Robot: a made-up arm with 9 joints. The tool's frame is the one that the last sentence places.
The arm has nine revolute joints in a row. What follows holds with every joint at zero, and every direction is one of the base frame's.
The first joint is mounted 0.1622 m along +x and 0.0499 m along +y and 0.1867 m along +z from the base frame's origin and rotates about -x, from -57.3 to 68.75 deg.
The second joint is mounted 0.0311 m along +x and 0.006 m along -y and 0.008 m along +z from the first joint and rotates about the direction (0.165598, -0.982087, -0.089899), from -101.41 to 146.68 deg.
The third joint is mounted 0.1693 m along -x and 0.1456 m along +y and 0.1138 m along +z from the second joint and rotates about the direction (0.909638, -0.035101, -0.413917), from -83.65 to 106 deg.
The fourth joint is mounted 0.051 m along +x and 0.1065 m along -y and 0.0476 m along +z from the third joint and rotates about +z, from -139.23 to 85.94 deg.
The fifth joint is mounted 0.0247 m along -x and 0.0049 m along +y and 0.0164 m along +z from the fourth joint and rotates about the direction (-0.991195, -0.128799, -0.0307), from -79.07 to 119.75 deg.
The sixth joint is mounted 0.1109 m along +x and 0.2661 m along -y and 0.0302 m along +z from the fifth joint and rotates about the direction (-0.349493, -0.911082, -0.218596), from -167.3 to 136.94 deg.
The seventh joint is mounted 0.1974 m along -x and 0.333 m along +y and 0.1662 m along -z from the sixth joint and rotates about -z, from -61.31 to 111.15 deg.
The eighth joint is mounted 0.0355 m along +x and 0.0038 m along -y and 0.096 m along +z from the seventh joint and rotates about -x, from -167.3 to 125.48 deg.
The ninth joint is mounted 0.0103 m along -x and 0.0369 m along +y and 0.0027 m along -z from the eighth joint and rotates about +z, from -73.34 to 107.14 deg.
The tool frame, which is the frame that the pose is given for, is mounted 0.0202 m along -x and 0.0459 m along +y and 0.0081 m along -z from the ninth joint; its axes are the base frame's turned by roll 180, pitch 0 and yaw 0 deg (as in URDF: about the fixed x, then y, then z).
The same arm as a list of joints. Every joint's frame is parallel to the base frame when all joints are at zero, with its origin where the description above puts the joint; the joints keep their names.
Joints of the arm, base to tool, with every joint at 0 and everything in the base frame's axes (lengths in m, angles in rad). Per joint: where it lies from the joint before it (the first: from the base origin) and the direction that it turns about. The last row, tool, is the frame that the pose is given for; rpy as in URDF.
joint 1: xyz 0.1622 0.0499 0.1867 axis -x
joint 2: xyz 0.0311 -0.006 0.008 axis 0.165598 -0.982087 -0.089899
joint 3: xyz -0.1693 0.1456 0.1138 axis 0.909638 -0.035101 -0.413917
joint 4: xyz 0.051 -0.1065 0.0476 axis +z
joint 5: xyz -0.0247 0.0049 0.0164 axis -0.991195 -0.128799 -0.0307
joint 6: xyz 0.1109 -0.2661 0.0302 axis -0.349493 -0.911082 -0.218596
joint 7: xyz -0.1974 0.333 -0.1662 axis -z
joint 8: xyz 0.0355 -0.0038 0.096 axis -x
joint 9: xyz -0.0103 0.0369 -0.0027 axis +z
tool: xyz -0.0202 0.0459 -0.0081 rpy 3.1416 0 0
Joint limits (rad, base to tool): -1.0001..1.1999 -1.7699..2.56 -1.46..1.85 -2.43..1.4999 -1.38..2.09 -2.9199..2.3901 -1.0701..1.9399 -2.9199..2.19 -1.28..1.8699

